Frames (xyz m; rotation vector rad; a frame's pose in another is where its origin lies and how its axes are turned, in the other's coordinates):
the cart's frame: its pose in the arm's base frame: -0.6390 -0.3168 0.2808 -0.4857 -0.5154 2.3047
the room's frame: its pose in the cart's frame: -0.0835 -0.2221 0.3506 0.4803 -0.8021 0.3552
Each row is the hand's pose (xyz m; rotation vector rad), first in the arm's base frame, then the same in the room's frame.
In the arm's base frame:
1: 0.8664 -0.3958 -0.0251 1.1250 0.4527 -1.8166
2: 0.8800 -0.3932 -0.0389 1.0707 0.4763 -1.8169
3: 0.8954 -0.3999 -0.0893 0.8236 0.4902 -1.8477
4: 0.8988 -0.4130 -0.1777 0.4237 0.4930 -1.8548
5: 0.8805 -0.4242 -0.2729 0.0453 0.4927 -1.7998
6: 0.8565 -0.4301 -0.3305 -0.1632 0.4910 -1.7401
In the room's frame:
1: -1.6408 -0.2699 -0.0060 -0.1789 1.2935 1.4457
2: -1.6583 -0.2750 -0.0131 -0.1901 1.2409 1.4664
3: -1.6960 -0.2686 -0.0500 -0.1556 1.0115 1.5150
4: -1.7420 -0.2494 -0.1242 -0.0891 0.6386 1.5733
5: -1.7718 -0.2253 -0.2140 -0.0310 0.2749 1.6193
6: -1.7786 -0.2080 -0.2738 -0.0002 0.0661 1.6435

